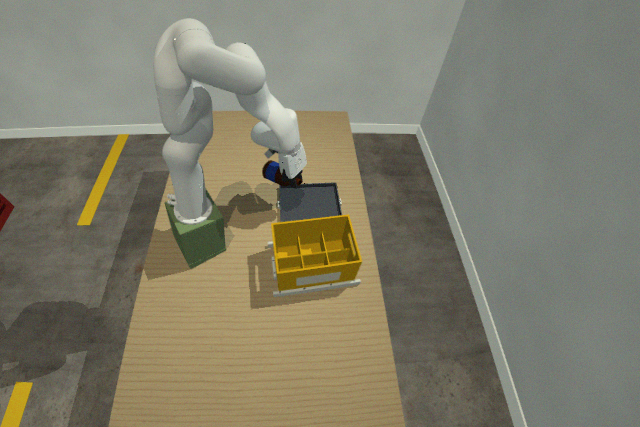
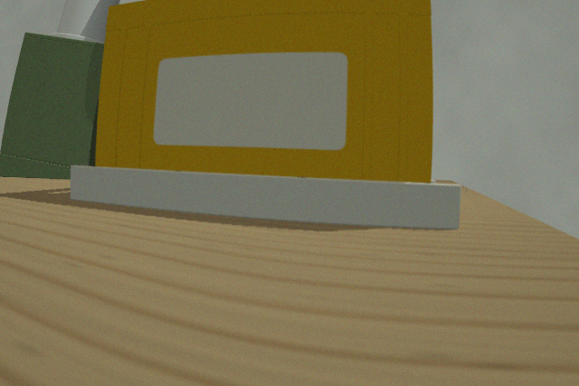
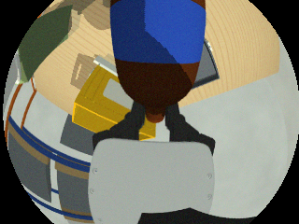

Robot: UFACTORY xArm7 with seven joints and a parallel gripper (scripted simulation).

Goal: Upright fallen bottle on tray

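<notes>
My hand is 5 cm past the bottle, 2 cm to the right of it and 1 cm above it. From my hand the other things lie so: dark grey tray (19 cm below, 5 cm to the left, 5 cm ahead); crate (22 cm to the right, 12 cm below, 11 cm ahead).
</notes>
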